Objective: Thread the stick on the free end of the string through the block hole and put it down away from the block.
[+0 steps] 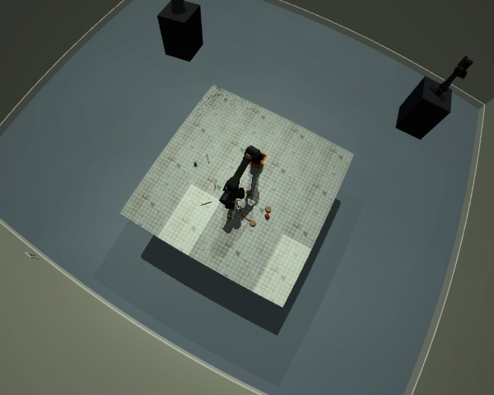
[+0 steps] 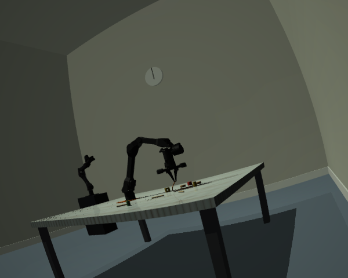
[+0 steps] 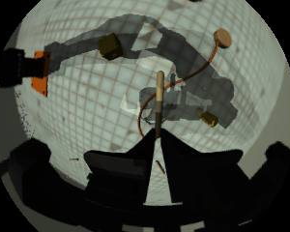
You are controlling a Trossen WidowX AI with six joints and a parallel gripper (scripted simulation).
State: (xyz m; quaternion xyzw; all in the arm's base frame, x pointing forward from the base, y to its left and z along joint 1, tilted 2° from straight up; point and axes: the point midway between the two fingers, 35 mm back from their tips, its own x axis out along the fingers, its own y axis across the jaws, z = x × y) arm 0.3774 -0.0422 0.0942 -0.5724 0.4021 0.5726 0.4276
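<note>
Right now the yellow wooden block is 11 cm behind my gripper tip, 9 cm to the left of it and 5 cm below it. Round my gripper tip: red cube: 27 cm to the left, 5 cm below, 1 cm behind; round wooden disc: 26 cm to the left, 6 cm below, 6 cm behind; round wooden button: 20 cm to the left, 8 cm ahead, 6 cm below.
</note>
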